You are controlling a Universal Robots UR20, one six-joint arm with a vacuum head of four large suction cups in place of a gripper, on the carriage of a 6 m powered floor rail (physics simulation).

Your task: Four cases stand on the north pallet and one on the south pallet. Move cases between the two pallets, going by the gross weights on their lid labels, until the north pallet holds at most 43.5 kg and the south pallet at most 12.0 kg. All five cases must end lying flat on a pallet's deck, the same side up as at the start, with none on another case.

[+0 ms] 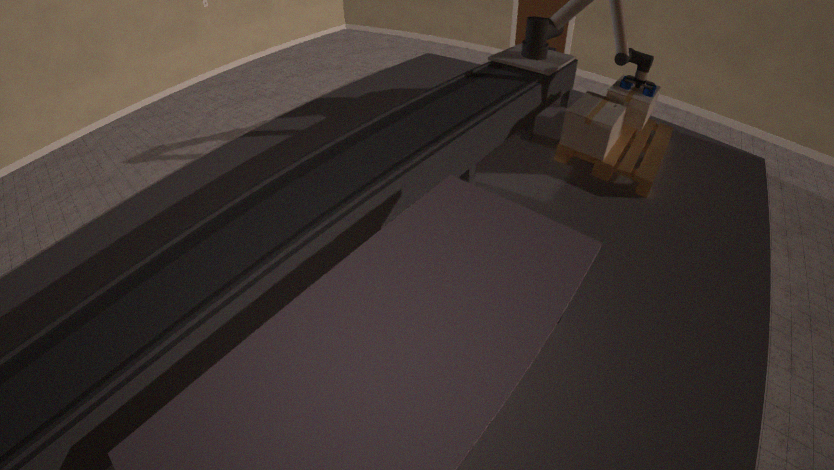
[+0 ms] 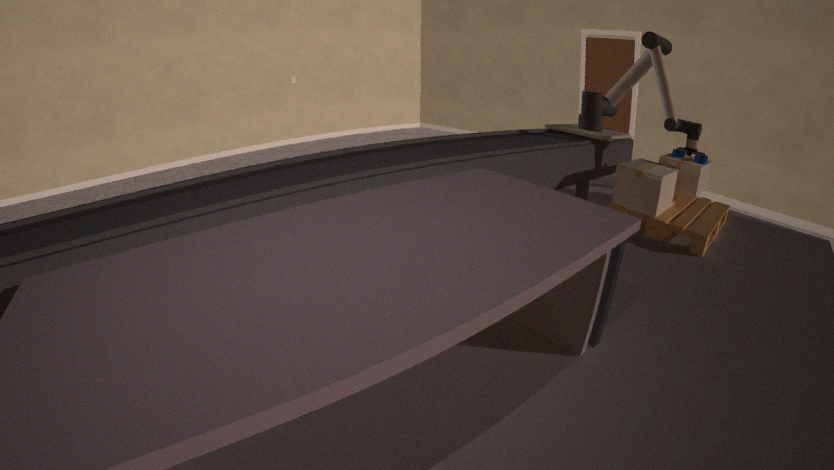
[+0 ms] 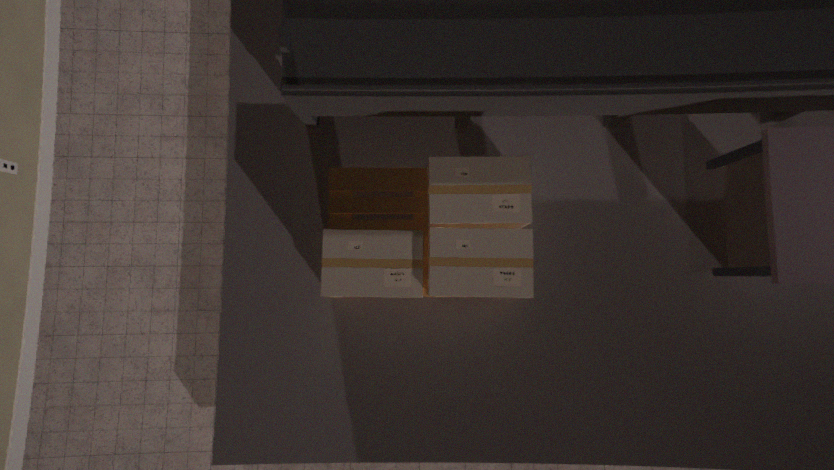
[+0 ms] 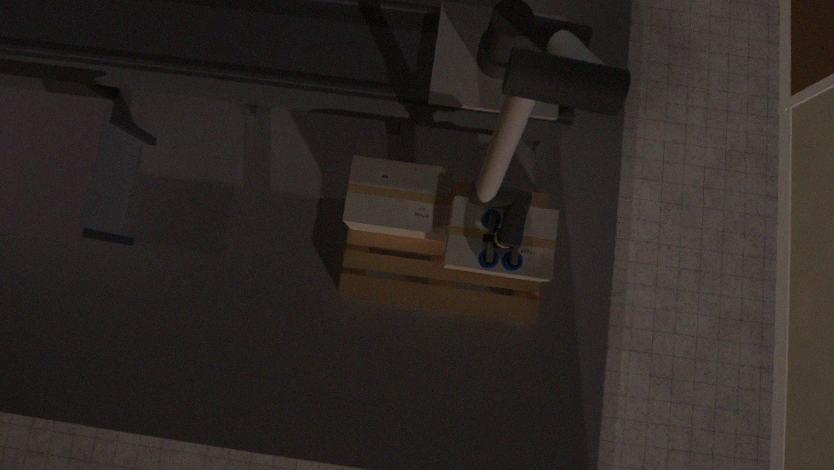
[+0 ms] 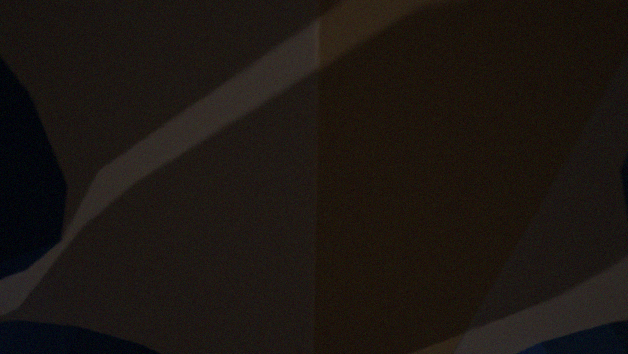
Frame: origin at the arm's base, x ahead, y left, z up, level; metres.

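Seen in the pictures: end effector, tool point: (image 5: 331, 242); arm's base, origin of the base link: (image 1: 533, 56) (image 2: 590, 129) (image 4: 498, 58).
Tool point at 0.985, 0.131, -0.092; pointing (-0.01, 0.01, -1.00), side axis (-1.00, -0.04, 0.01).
Note:
Offsets run from my tool point to a thing's top centre, as dx, dy, dz. Level surfaces: height alone.
My vacuum head (image 1: 637, 86) (image 2: 690, 156) (image 4: 501, 239) sits on the lid of a white taped case {-0.019, +0.007, +0.025} (image 1: 639, 112) (image 2: 691, 177) (image 4: 541, 223) (image 5: 240, 215) and holds it level at the south pallet (image 1: 659, 156) (image 2: 709, 219) (image 4: 437, 298). The case is at or just above the deck; I cannot tell whether a gap remains. Another case {-0.187, -0.575, -0.036} (image 1: 588, 133) (image 2: 640, 190) (image 4: 385, 213) stands beside it on that pallet. Three cases (image 3: 367, 284) (image 3: 475, 204) (image 3: 466, 283) lie flat on the north pallet (image 3: 373, 179). Weights on the labels are too small to read.
A long table {dz +0.052} (image 1: 408, 303) (image 2: 326, 280) stands between the pallets. The rail (image 1: 326, 169) (image 3: 554, 52) runs alongside them. The arm's carriage (image 1: 534, 58) (image 4: 461, 64) is at the rail's south end. The north pallet's slats show at its rail-side corner.

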